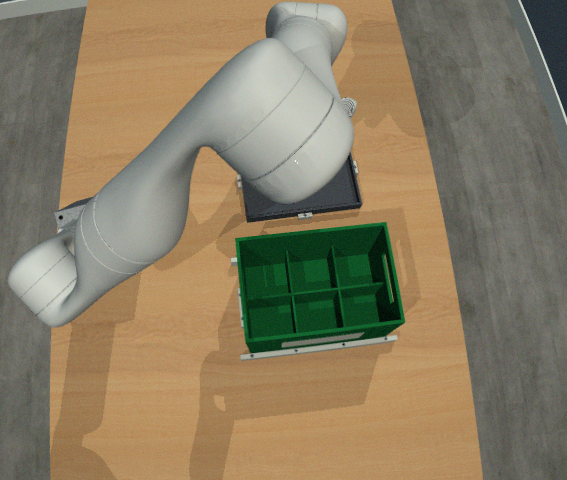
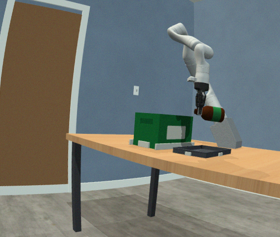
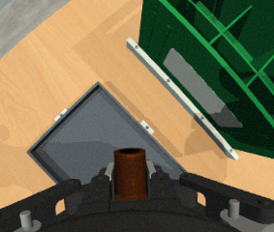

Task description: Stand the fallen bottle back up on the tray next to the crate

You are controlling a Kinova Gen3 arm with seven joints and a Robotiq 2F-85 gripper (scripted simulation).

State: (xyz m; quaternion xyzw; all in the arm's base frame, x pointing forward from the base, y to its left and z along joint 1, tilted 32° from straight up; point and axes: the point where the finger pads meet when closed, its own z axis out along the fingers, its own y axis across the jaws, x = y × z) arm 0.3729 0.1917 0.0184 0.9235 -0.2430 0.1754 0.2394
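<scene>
Right now my hand is 40 mm past the brown bottle, 30 mm to the right of it and 10 mm above it. The rest, counted from my hand: green crate (230 mm to the right, 120 mm below, 30 mm ahead); dark grey tray (190 mm below, 50 mm to the left).
</scene>
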